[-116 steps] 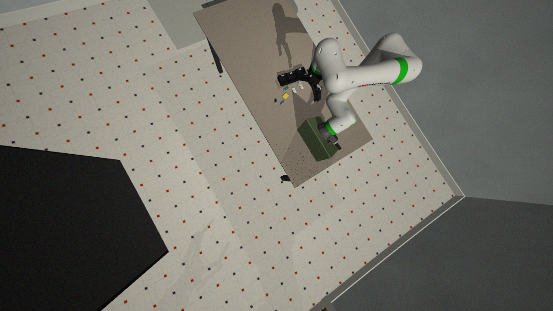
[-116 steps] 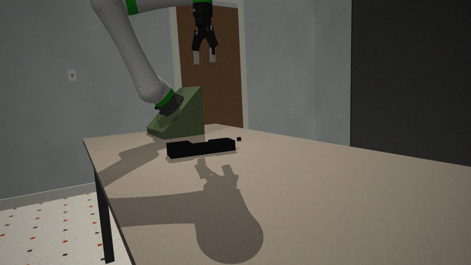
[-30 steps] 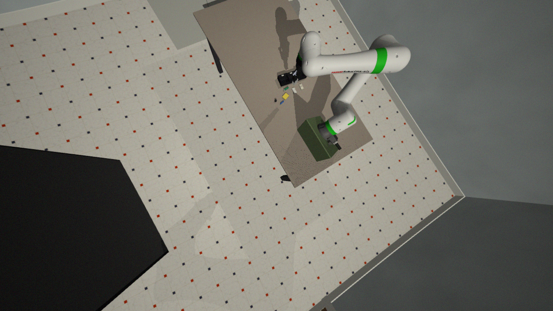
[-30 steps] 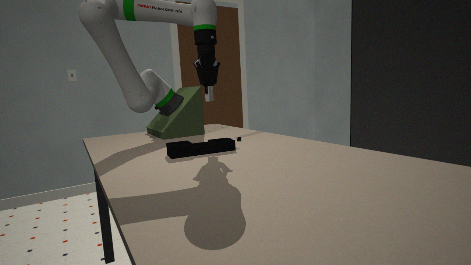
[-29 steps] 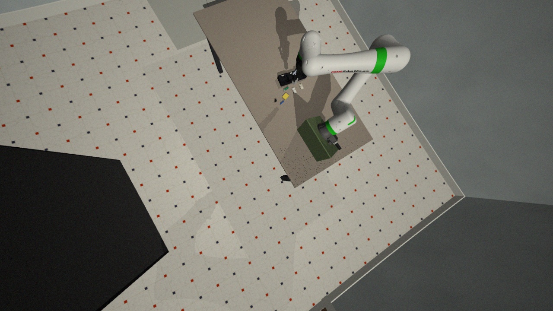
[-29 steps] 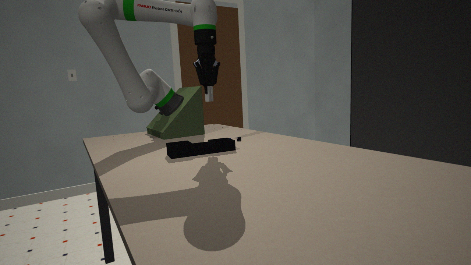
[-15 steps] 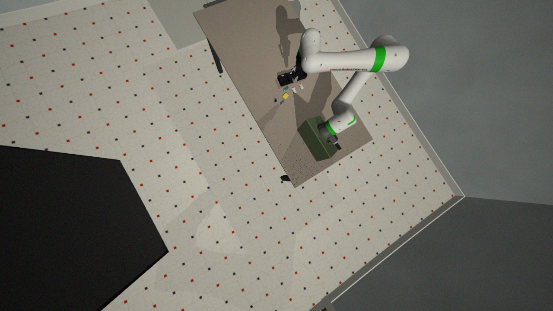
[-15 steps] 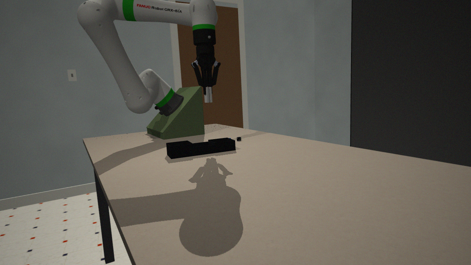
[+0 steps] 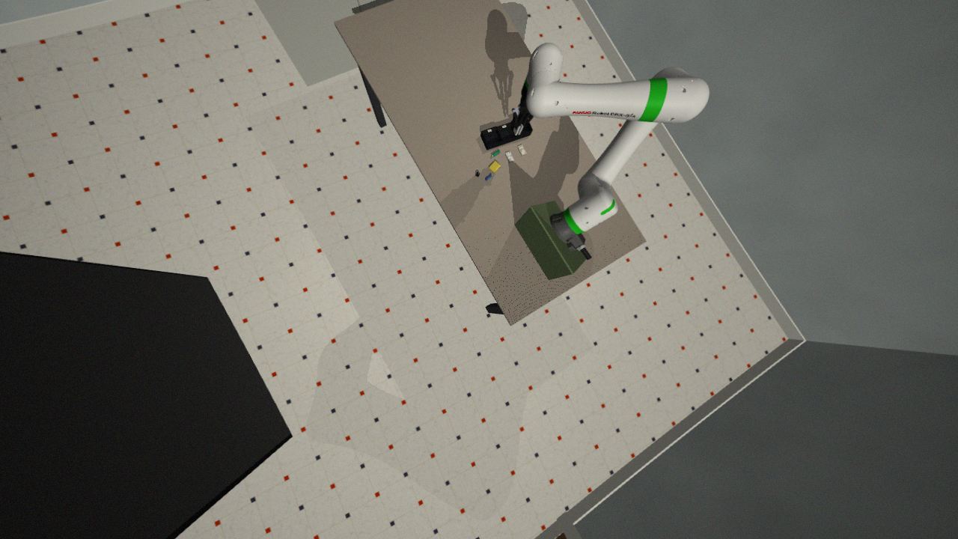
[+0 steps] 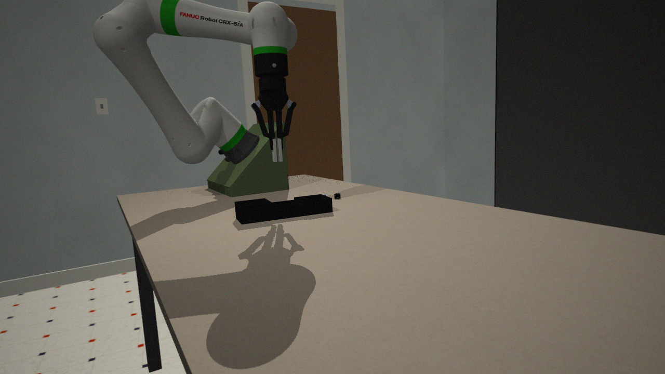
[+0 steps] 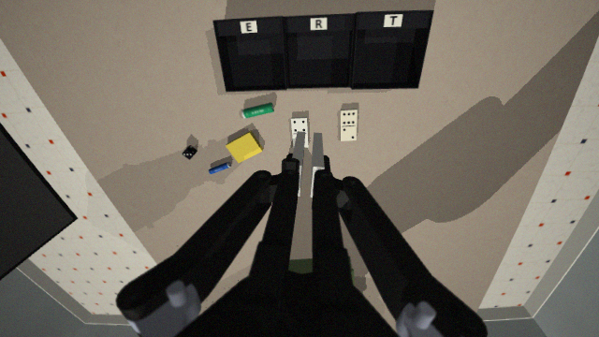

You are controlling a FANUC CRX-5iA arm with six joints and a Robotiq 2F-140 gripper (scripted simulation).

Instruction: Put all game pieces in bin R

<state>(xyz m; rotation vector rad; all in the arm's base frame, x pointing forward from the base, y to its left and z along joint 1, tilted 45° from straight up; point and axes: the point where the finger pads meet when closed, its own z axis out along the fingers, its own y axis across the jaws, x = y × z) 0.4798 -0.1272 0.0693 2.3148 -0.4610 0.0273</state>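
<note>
My hand is 15 cm above the bin R, 7 cm short of it and 3 cm to the left of it. Round my hand: green battery (17 cm below, 8 cm to the left, 2 cm ahead); yellow block (17 cm below, 13 cm to the left, 3 cm behind); blue battery (19 cm to the left, 17 cm below, 6 cm behind).
</note>
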